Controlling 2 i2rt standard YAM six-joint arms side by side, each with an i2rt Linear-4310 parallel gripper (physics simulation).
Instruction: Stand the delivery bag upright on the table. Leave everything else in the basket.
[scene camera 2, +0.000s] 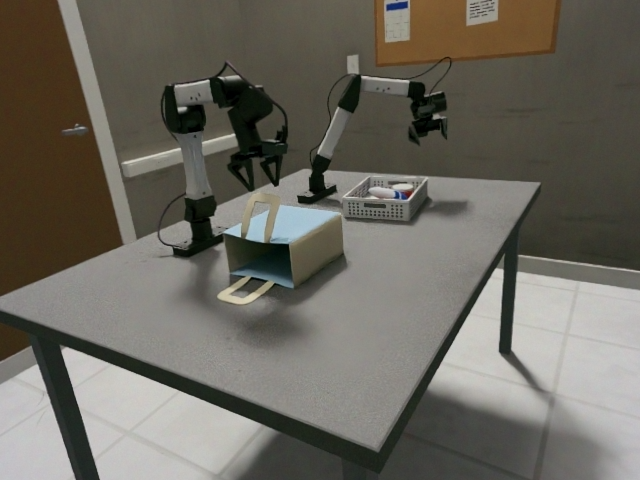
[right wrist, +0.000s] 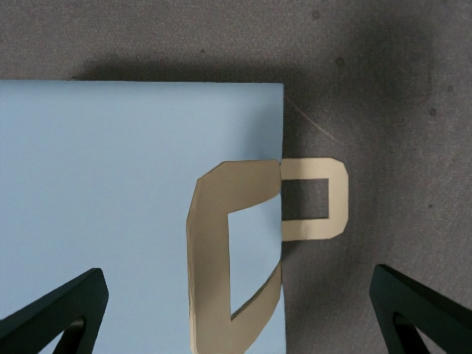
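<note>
The delivery bag (scene camera 2: 316, 242) (right wrist: 125, 150) lies on its side, a light blue face up and its open mouth toward the front left of scene camera 2. Its upper handle (scene camera 2: 246, 217) (right wrist: 209, 250) stands up and leans back over the bag. The lower handle (scene camera 2: 242, 300) (right wrist: 338, 200) lies out flat on the table. My right gripper (scene camera 2: 264, 187) (right wrist: 238, 279) is open and empty above the bag's mouth end, with the upper handle between and below its fingers in the right wrist view. My left gripper (scene camera 2: 428, 138) is open and empty, high above the table beyond the basket.
A grey perforated basket (scene camera 2: 381, 211) stands behind the bag, toward the table's far end. It holds a white and blue item (scene camera 2: 387, 193) and a red item with a white lid (scene camera 2: 403, 188). The grey table's (scene camera 2: 439, 289) long edge runs along the right.
</note>
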